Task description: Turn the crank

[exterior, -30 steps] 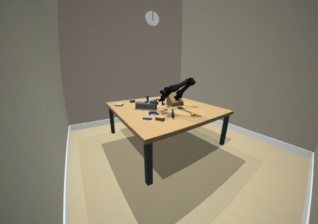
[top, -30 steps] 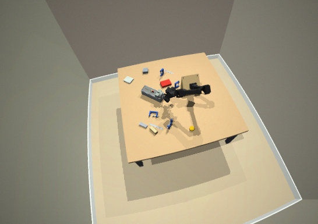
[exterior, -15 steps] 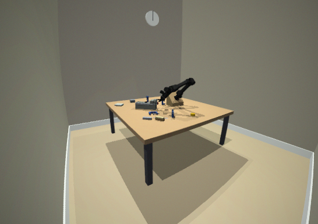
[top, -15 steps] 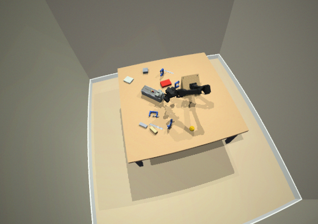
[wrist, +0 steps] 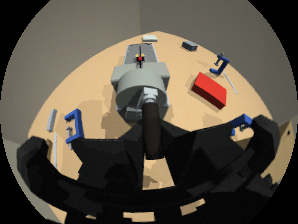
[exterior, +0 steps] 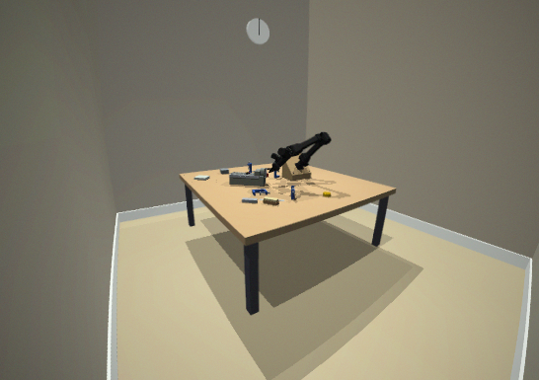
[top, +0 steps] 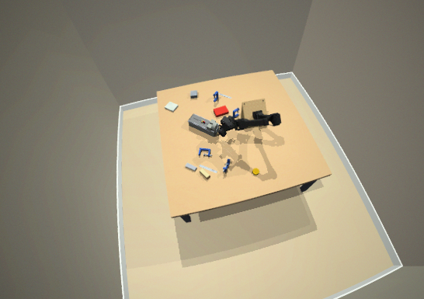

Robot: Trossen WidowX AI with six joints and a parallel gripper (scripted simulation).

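Now: the dark crank handle 1 cm behind my gripper tip, 1 cm to the left of it and 2 cm above it. From my gripper tip the other things lie so: red pointer: 12 cm ahead, 10 cm to the right, 1 cm below; then tan block: 21 cm ahead, 33 cm to the left, 8 cm below; then yellow disc: 18 cm behind, 41 cm to the left, 8 cm below.
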